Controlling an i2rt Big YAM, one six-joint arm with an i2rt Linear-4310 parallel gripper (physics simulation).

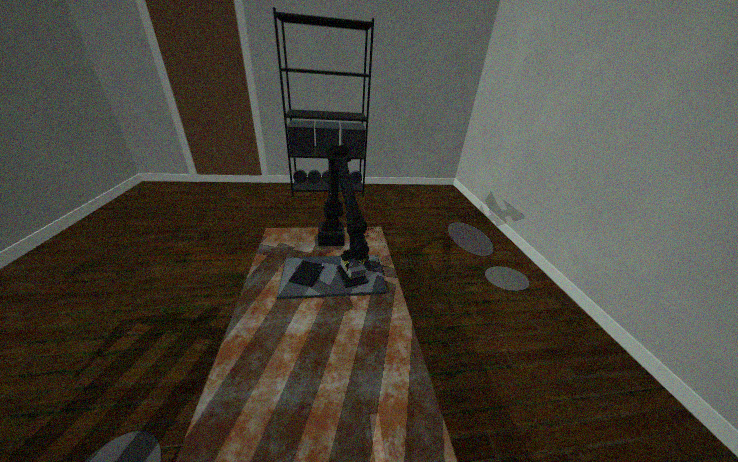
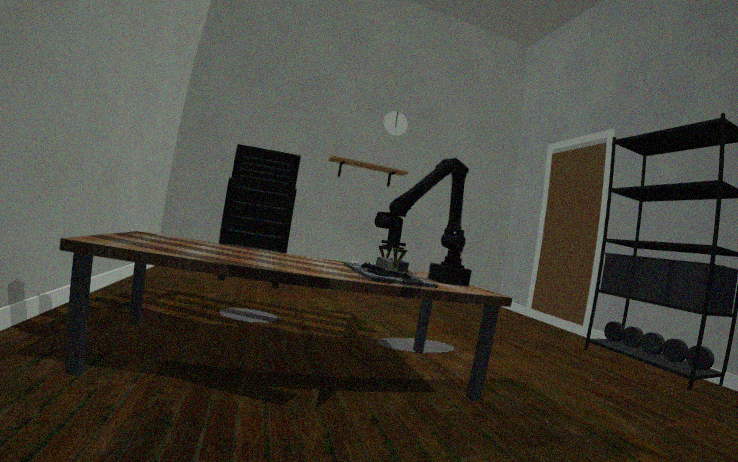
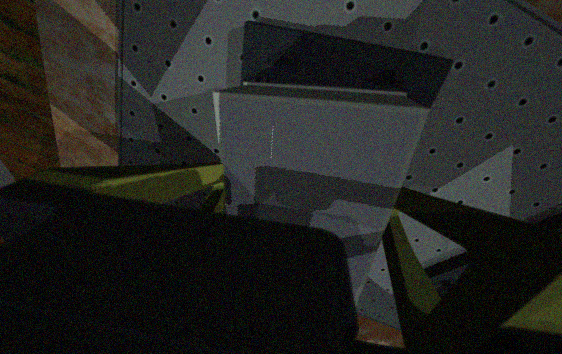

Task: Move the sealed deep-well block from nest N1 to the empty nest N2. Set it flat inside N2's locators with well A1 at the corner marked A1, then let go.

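Frame: origin at the arm's base, x ahead, y right, z down, level; centimetres.
Where they show: gripper, fingertip midpoint: (image 1: 354, 267) (image 2: 390, 263) (image 3: 304, 182); arm's base, link origin: (image 1: 332, 227) (image 2: 452, 266).
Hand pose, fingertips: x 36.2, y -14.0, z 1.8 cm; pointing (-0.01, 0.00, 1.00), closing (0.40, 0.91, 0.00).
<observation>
Things, the pixels of their top centre, and the offset from my fingertips. Level surfaces: height alone.
- sealed deep-well block, top centre: (image 3: 302, 231) (image 2: 393, 258) (image 1: 353, 262) dx -1.3, dy +0.8, dz -2.4 cm
- dark nest N1, top centre: (image 3: 314, 172) (image 2: 389, 270) (image 1: 352, 271) dx -0.5, dy +1.0, dz +3.0 cm
- grey perforated board, top centre: (image 3: 403, 221) (image 2: 385, 272) (image 1: 333, 273) dx -1.4, dy +10.9, dz +5.2 cm
- empty nest N2, top centre: (image 2: 378, 264) (image 1: 307, 270) dx -0.4, dy +24.4, dz +3.0 cm
- long wooden table, surface height: dz +6.5 cm
The sealed deep-well block (image 3: 311, 133) (image 1: 354, 271) (image 2: 391, 267) is a pale grey box with a smooth sealed top. It sits in the dark nest N1 (image 3: 342, 57) on the right side of the grey perforated board (image 3: 464, 95) (image 1: 330, 291). My gripper (image 3: 304, 182) (image 1: 353, 264) (image 2: 391, 254) reaches down over the block, and its yellow fingers press against the block's two long sides. The empty nest N2 (image 1: 306, 273) is a dark plate on the left side of the board. I cannot make out the A1 marks.
The board lies at the far end of a long wooden table (image 1: 339, 347) (image 2: 209, 253), just in front of the arm's base (image 1: 330, 237) (image 2: 449, 273). A black shelf rack (image 1: 323, 19) (image 2: 640, 199) stands behind the table. A dark cabinet (image 2: 260, 199) stands by the wall.
</observation>
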